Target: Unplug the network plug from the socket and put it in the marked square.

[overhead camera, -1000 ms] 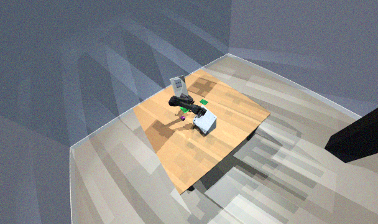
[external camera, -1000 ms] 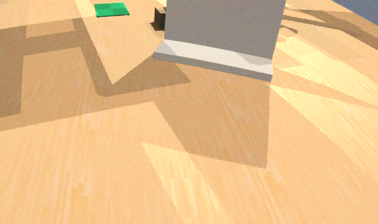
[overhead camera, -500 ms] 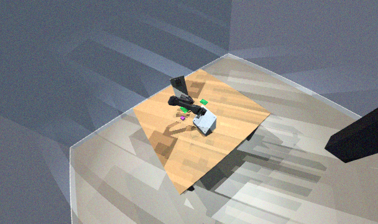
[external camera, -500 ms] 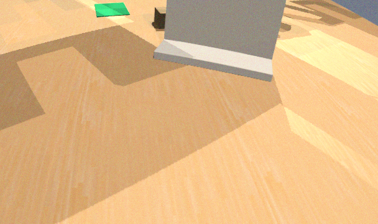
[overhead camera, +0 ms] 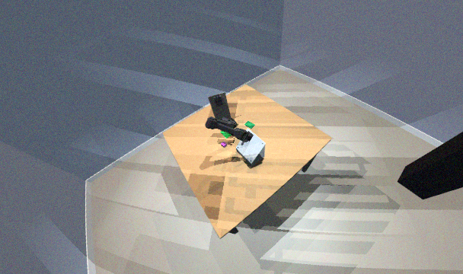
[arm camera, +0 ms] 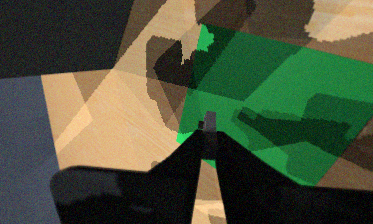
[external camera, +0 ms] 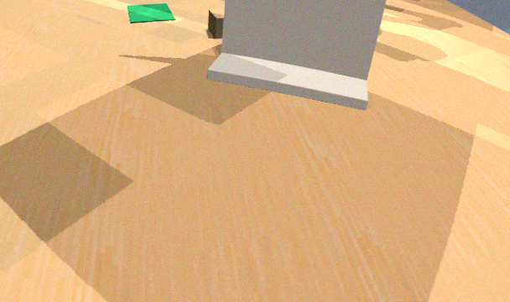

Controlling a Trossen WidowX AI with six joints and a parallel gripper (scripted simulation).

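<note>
Now: gripper tip 4 cm above the green marked square and 1 cm past it. Also, from my gripper tip: network plug right at my gripper tip; then grey upright panel 16 cm ahead, 13 cm above, 6 cm to the right.
</note>
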